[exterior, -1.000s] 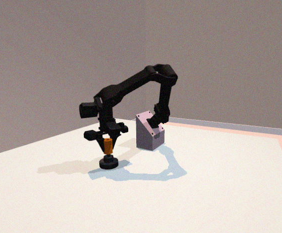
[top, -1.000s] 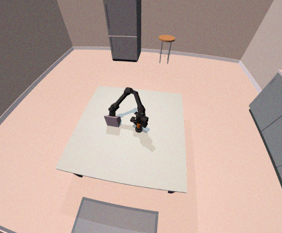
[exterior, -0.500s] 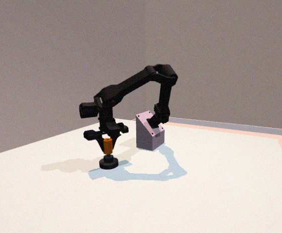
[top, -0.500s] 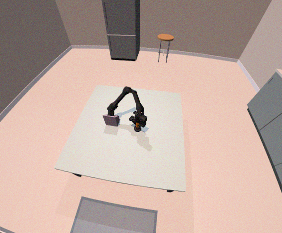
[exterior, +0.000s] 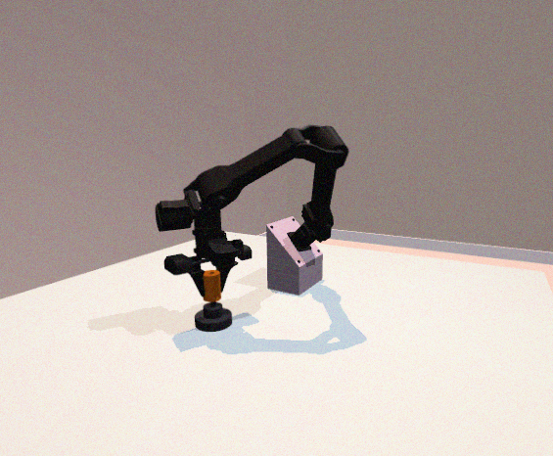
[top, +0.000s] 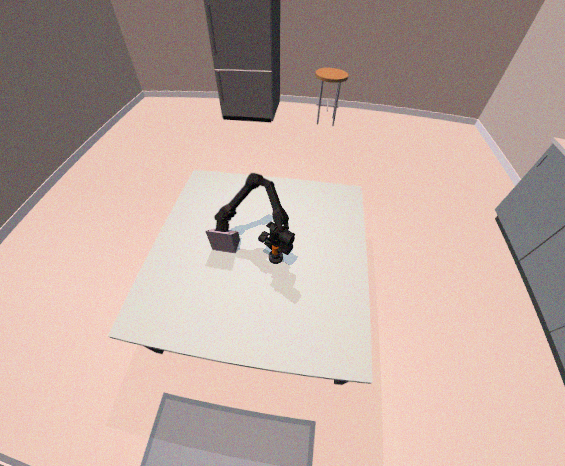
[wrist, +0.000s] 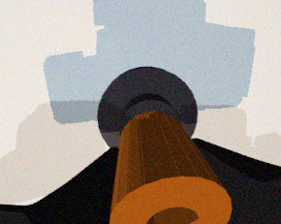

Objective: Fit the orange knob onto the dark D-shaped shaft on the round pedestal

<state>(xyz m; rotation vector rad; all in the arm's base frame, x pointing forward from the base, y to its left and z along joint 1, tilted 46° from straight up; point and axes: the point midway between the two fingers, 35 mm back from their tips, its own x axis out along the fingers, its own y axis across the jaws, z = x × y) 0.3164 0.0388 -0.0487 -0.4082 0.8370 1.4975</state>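
Right now the orange knob is 2 cm above my gripper tip. From my gripper tip the other things lie so: dark round pedestal (4 cm below).
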